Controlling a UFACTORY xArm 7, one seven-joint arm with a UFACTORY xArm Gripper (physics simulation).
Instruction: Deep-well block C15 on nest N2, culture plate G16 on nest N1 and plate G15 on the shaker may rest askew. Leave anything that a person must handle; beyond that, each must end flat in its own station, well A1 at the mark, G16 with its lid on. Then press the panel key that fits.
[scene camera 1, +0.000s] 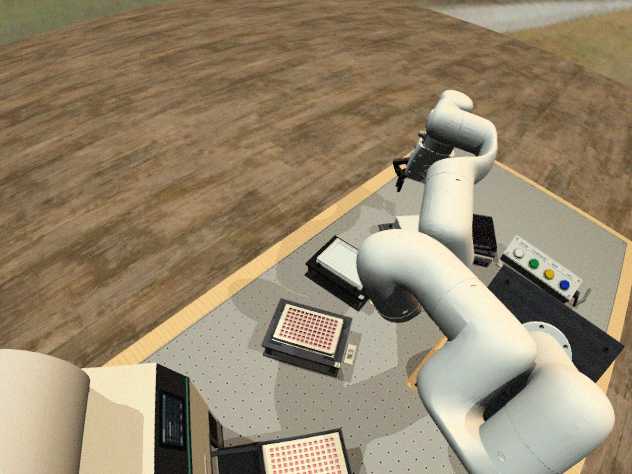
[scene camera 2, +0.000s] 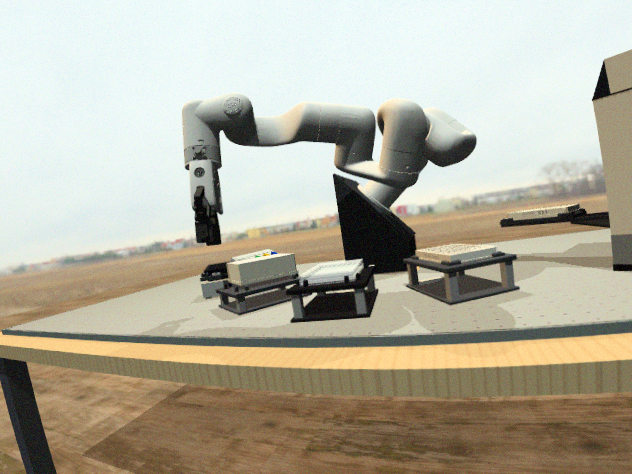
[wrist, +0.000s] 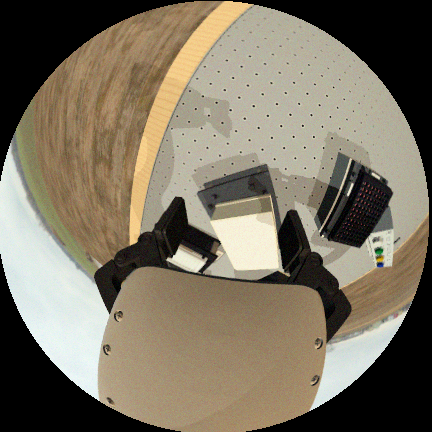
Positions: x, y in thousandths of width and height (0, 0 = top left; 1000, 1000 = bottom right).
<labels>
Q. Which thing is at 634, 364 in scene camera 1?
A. The gripper.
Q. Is the gripper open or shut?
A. Open.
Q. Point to the gripper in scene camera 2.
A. At 331, 514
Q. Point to a button box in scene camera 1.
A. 825, 541
</labels>
